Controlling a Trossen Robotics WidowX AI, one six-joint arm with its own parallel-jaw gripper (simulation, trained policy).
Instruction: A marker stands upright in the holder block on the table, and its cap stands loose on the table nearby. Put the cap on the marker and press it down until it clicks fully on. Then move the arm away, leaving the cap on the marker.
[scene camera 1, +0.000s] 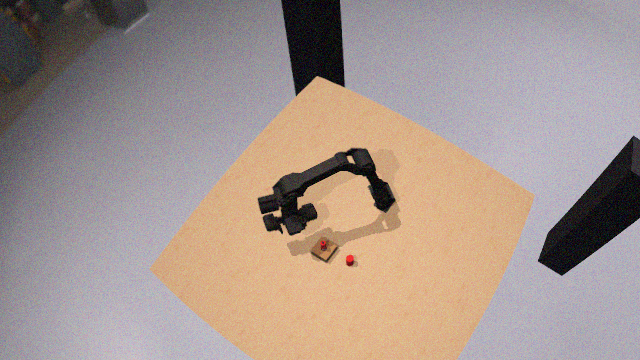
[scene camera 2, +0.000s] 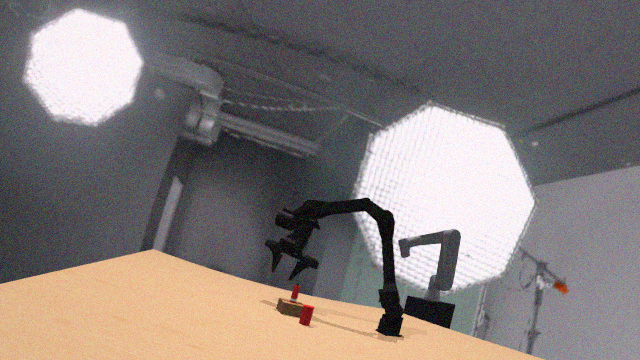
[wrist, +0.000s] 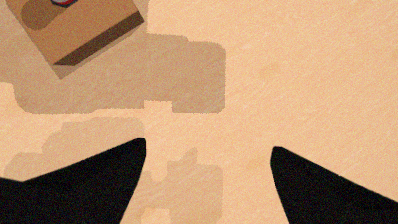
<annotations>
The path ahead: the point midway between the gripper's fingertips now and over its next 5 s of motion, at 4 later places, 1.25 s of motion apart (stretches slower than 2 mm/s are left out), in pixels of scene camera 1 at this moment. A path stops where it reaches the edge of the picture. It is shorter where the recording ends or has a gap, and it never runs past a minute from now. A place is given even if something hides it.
The gripper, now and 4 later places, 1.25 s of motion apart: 290, 230; 310, 251; 336, 260; 351, 259; 338, 252
</annotations>
